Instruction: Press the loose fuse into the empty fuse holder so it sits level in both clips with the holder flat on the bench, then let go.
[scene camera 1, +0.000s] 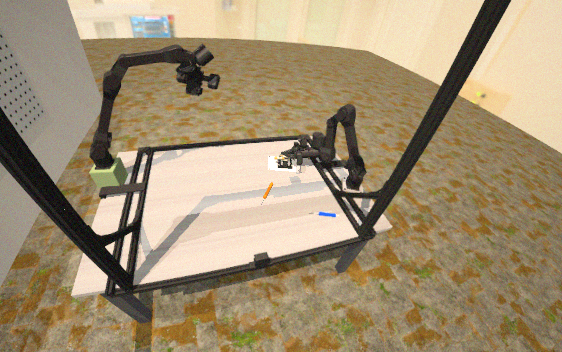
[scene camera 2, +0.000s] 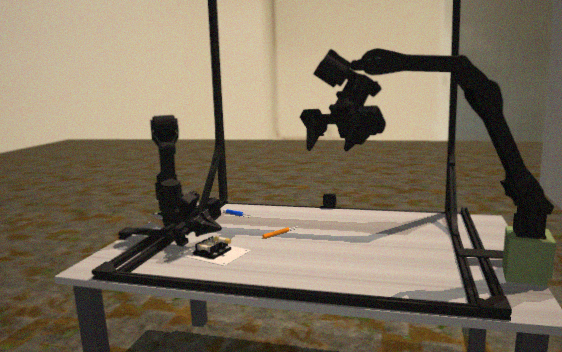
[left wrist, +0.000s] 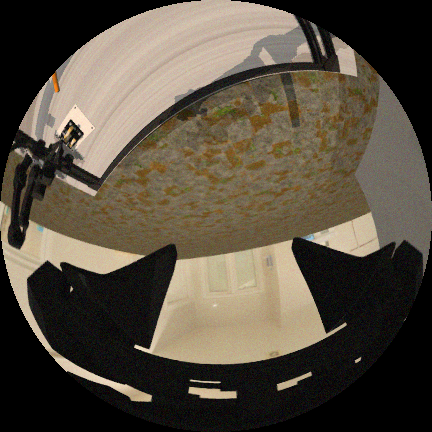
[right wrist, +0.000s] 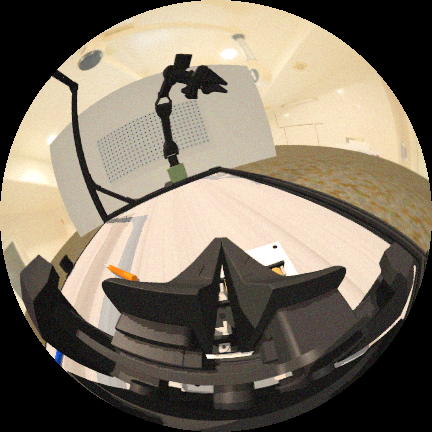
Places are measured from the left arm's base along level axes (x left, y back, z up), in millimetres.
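Pixels of known places: left gripper, fingertip midpoint: (scene camera 1: 204, 85) (scene camera 2: 326, 149) (left wrist: 236, 247) (right wrist: 226, 88); right gripper, fingertip midpoint: (scene camera 1: 280, 153) (scene camera 2: 221, 228) (left wrist: 61, 140) (right wrist: 220, 242); left arm's base, origin of the base link: (scene camera 1: 105, 164) (scene camera 2: 529, 233) (right wrist: 174, 165); right arm's base, origin of the base link: (scene camera 1: 352, 185).
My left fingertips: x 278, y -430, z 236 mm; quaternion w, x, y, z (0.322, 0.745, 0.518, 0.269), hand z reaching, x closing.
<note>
Ahead of a thing's pixels: the offset from my left fingertips to its top centre. "spot": to the spot under its first point. Level surfaces: height alone.
The black fuse holder block {dx -196, dy -395, dz -309 mm} (scene camera 1: 285, 163) (scene camera 2: 212, 249) (left wrist: 71, 131) stands on a white card {spot: dx -199, dy -332, dz -343 mm} (scene camera 1: 272, 164) (scene camera 2: 239, 253) (left wrist: 86, 120) (right wrist: 260, 252). A tan fuse {dx -198, dy -365, dz -295 mm} (scene camera 2: 223, 240) shows at the block's right edge in scene camera 2, reaching out over the card. Whether it is the loose one, and whether it is level in clips, I cannot tell. My right gripper (scene camera 1: 284, 153) (scene camera 2: 219, 229) (right wrist: 220, 242) is shut and empty, low at the block; its fingers hide most of the block in the right wrist view. My left gripper (scene camera 1: 204, 87) (scene camera 2: 328, 149) (left wrist: 236, 247) is open and empty, high above the table.
An orange screwdriver-like tool {dx -407, dy -268, dz -332 mm} (scene camera 1: 268, 190) (scene camera 2: 276, 233) (left wrist: 56, 82) (right wrist: 122, 273) lies near the middle of the table {dz -345 mm} (scene camera 1: 200, 240). A blue tool {dx -553, dy -493, dz -330 mm} (scene camera 1: 327, 214) (scene camera 2: 234, 213) (right wrist: 59, 357) lies farther from the block. A black frame (scene camera 1: 200, 145) (scene camera 2: 300, 297) borders the table.
</note>
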